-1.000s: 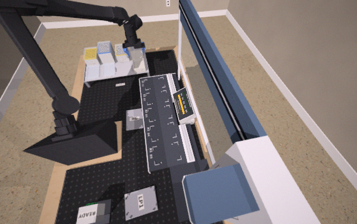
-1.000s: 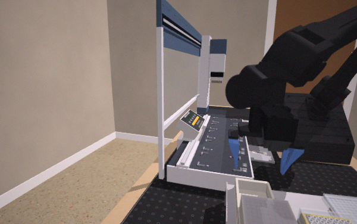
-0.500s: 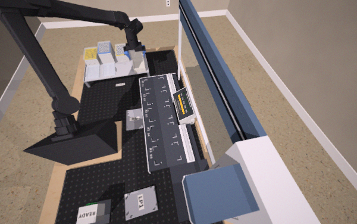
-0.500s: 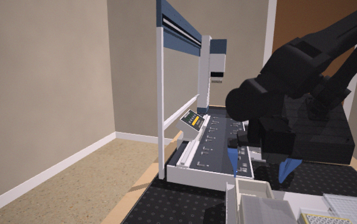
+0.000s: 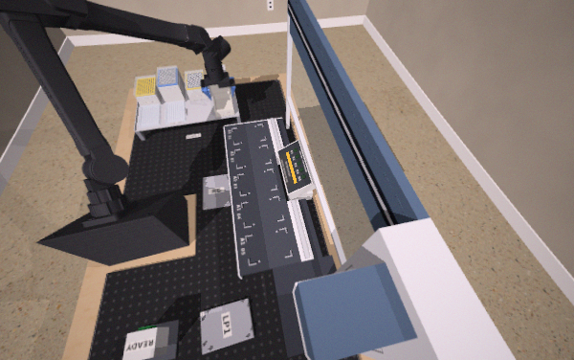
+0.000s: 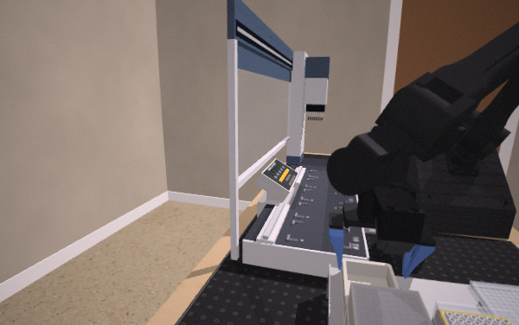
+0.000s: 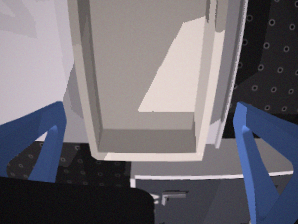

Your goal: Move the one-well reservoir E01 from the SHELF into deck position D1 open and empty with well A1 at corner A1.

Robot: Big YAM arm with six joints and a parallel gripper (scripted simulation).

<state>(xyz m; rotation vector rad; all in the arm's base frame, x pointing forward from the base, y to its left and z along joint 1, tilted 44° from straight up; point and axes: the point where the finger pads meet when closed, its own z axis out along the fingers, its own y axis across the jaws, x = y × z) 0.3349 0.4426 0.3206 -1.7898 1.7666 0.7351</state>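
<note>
The white block lies 140 mm to the left of my hand. Also, from my hand: shelf: 160 mm behind, 70 mm to the left, 60 mm below; pipetting head: 920 mm to the right, 270 mm above, 140 mm ahead.
</note>
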